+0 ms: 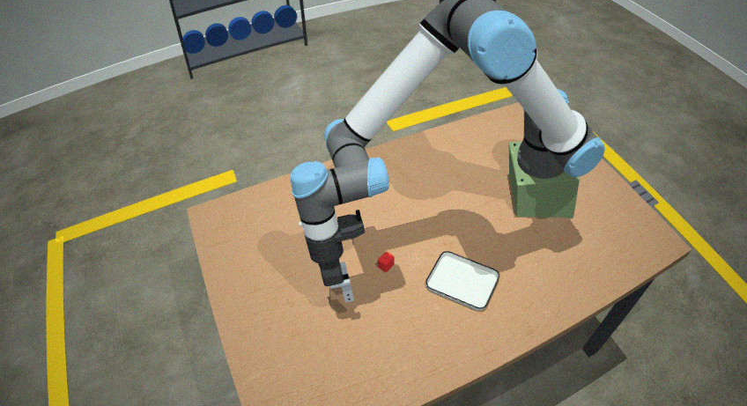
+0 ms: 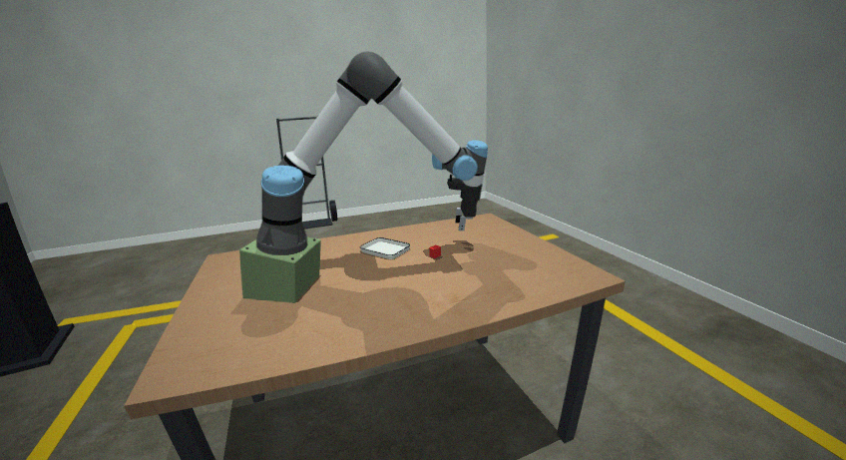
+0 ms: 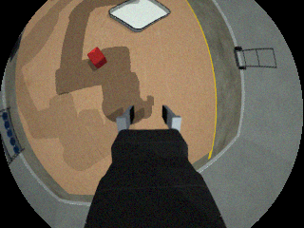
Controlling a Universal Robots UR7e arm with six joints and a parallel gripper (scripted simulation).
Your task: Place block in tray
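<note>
Now: hand 150 mm past the red block, 40 mm to the left of it and 70 mm above it. The rest, counted from my hand: white tray: 280 mm behind, 120 mm to the left, 80 mm below.
</note>
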